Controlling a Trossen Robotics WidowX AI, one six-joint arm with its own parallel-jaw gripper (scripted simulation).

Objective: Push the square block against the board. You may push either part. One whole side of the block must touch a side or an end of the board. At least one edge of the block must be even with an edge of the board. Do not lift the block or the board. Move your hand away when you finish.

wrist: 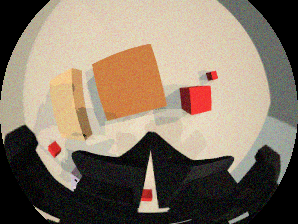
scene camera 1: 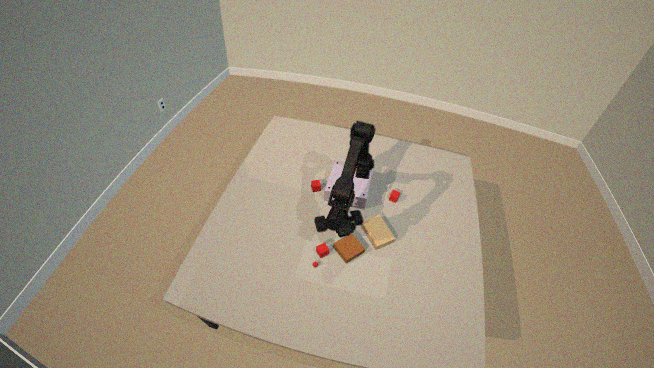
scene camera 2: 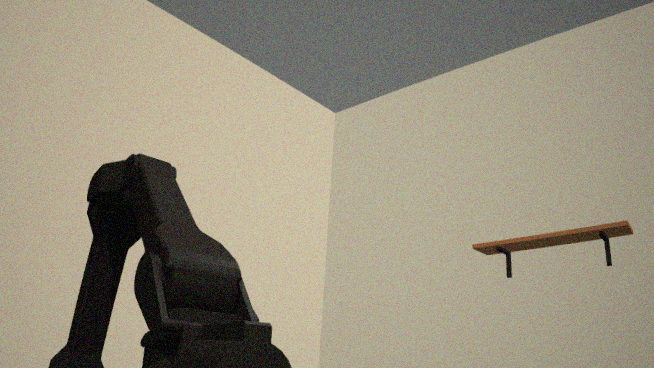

Labels:
A tan board shows in the wrist view and in scene camera 1; in scene camera 2 it is out of frame. One and the same spot on the tan board: [wrist: 67, 99] is [scene camera 1: 374, 234].

